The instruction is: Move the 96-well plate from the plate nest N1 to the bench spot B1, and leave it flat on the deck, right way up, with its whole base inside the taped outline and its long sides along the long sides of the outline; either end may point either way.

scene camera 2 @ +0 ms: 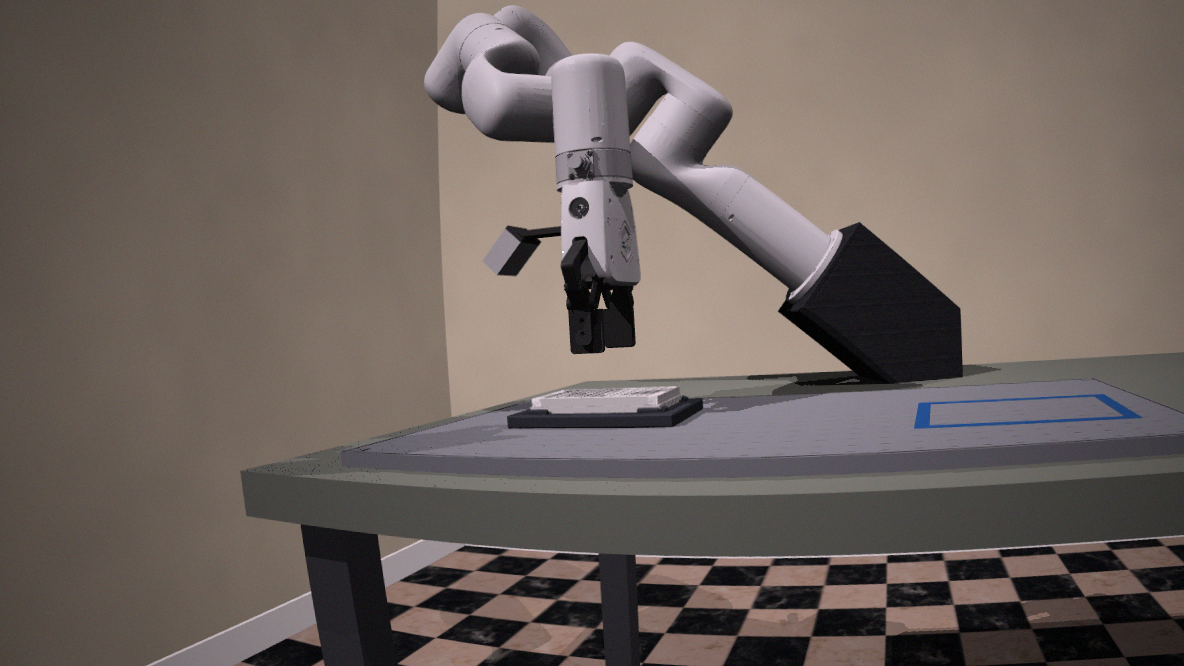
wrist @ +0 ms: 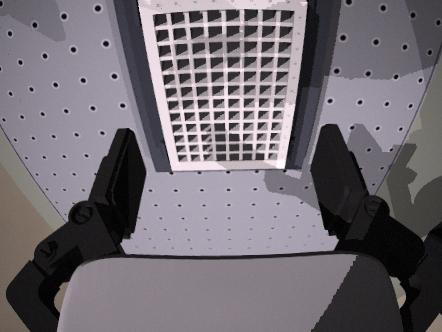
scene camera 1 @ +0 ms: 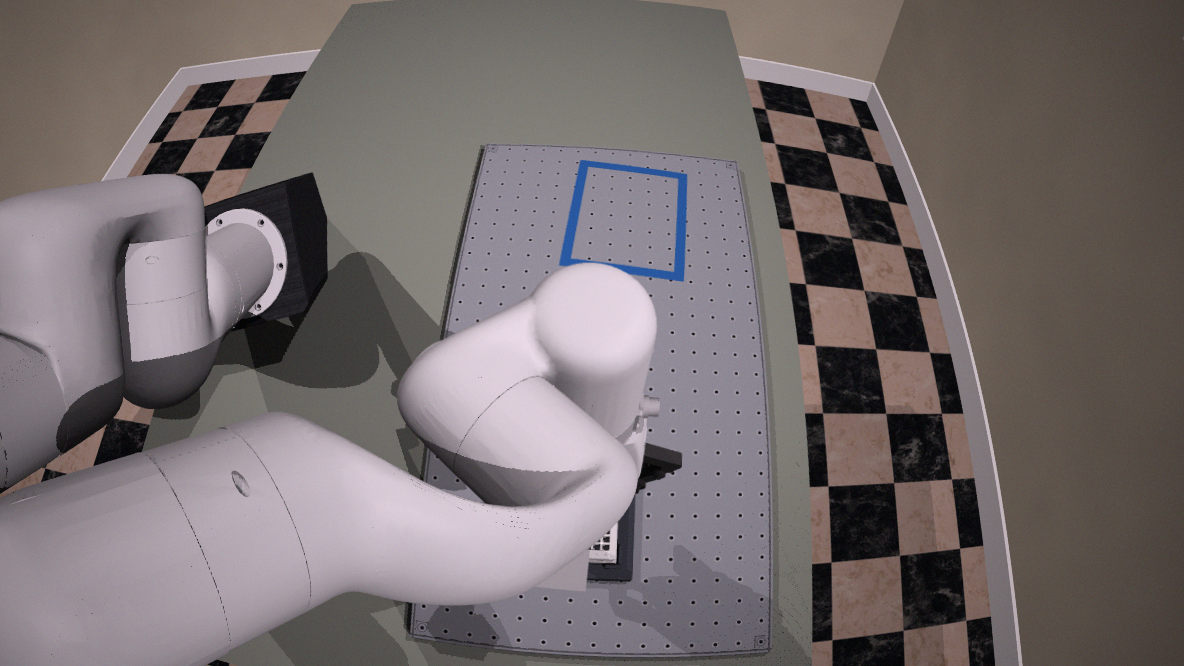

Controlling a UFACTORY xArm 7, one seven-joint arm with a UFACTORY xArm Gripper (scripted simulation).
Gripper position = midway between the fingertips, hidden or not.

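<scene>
There's a blue tape point(scene camera 1: 572, 222) here, and a dark plate nest point(scene camera 2: 680, 411), which you'd also find in scene camera 1 point(scene camera 1: 625, 536). A white 96-well plate point(scene camera 2: 614, 400) is here as well, and it's visible in the wrist view point(wrist: 206, 53) and in scene camera 1 point(scene camera 1: 605, 550). As for my gripper point(scene camera 2: 605, 350), you'd also see it in the wrist view point(wrist: 227, 147) and in scene camera 1 point(scene camera 1: 576, 487).
</scene>
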